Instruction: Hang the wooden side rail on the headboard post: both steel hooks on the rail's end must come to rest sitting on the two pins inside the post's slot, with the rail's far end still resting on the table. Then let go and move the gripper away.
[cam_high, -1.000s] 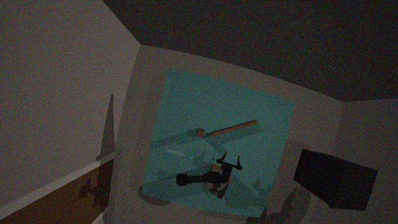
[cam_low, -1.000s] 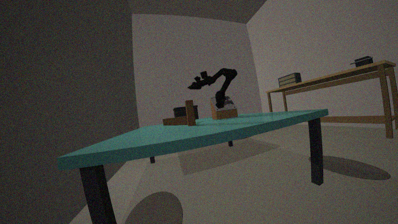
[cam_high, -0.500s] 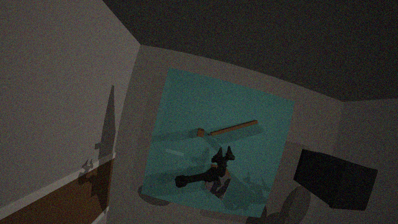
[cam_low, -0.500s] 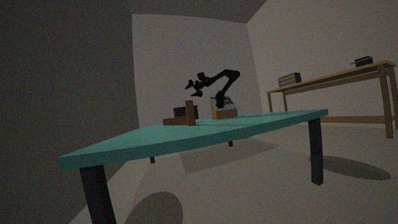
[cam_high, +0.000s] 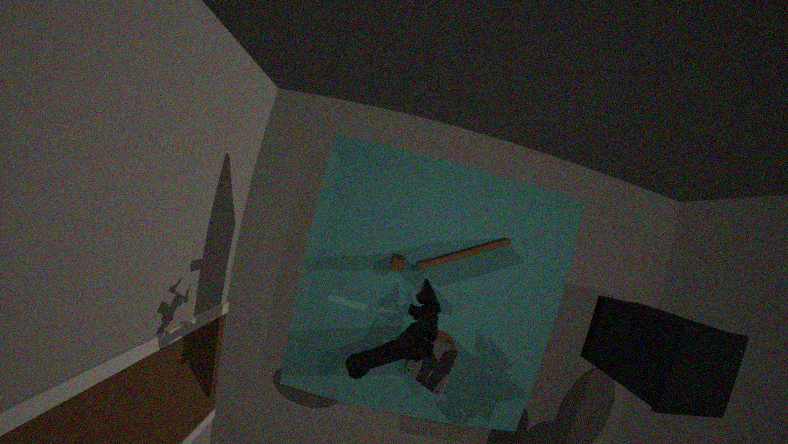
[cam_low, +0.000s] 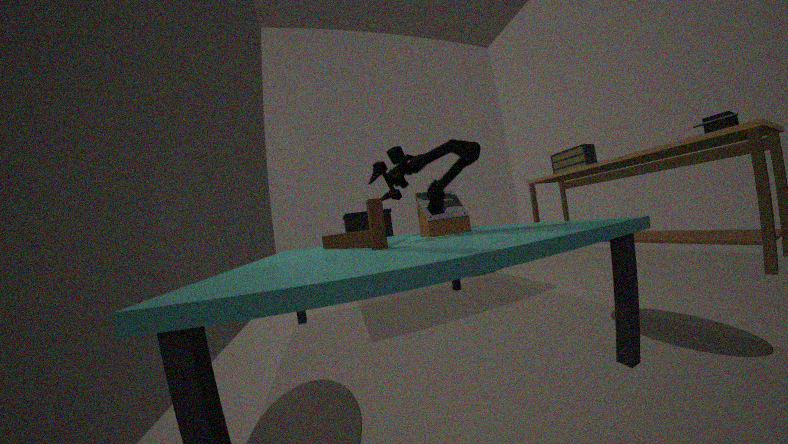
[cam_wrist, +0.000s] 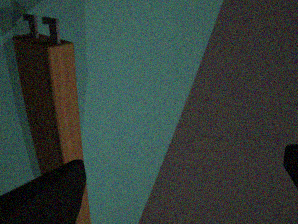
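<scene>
Now: the headboard post 140 mm below my gripper tip, 130 mm to the left of it and 40 mm ahead of it.
</scene>
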